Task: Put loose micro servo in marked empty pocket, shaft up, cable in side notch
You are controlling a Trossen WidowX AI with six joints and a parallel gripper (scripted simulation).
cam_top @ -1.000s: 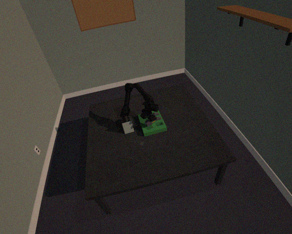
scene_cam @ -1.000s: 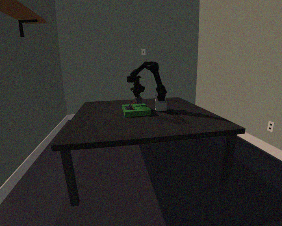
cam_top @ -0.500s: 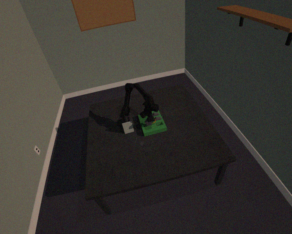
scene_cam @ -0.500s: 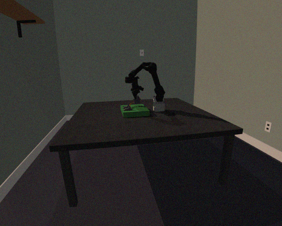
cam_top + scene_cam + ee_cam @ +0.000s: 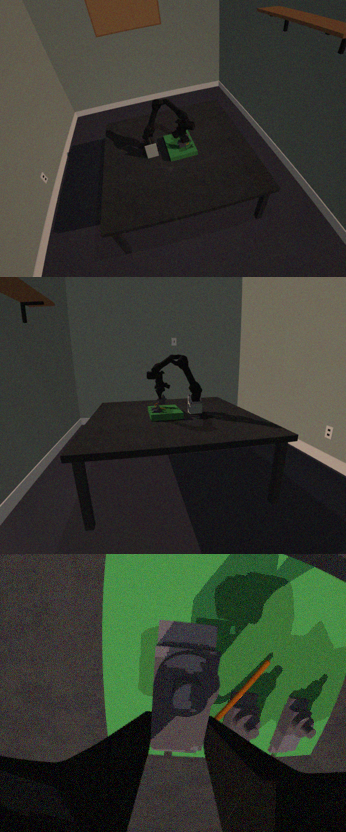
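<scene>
Right now my gripper tip is 60 mm past the green deck, 80 mm to the right of it and 100 mm above it.
</scene>
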